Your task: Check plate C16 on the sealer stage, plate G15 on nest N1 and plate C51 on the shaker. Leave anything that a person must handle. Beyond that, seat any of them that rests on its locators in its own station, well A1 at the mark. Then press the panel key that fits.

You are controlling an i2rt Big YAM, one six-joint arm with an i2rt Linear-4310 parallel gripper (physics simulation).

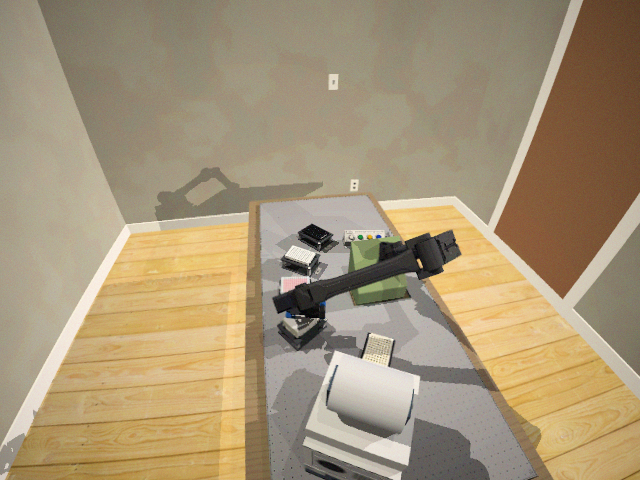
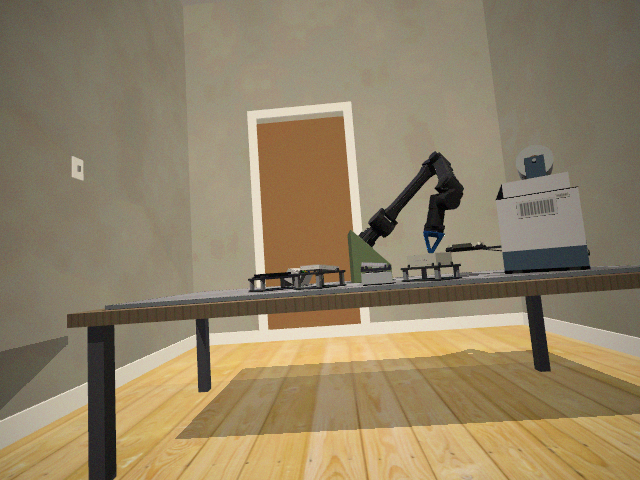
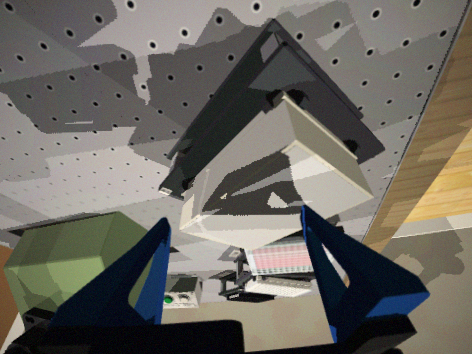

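Note:
My gripper is open and empty, its blue fingertips just above and on the near side of a tall cream plate. That plate sits on a black raised station; its seating on the locators cannot be told. Behind it are a pink-welled plate, a white plate and a black plate. Another cream plate lies before the roll-topped machine. Plate codes and A1 marks are unreadable. The key panel has coloured keys.
The green arm mount stands beside the row of stations. The white machine with a big roll stands at the table's other end, a dark stage reaching out from it.

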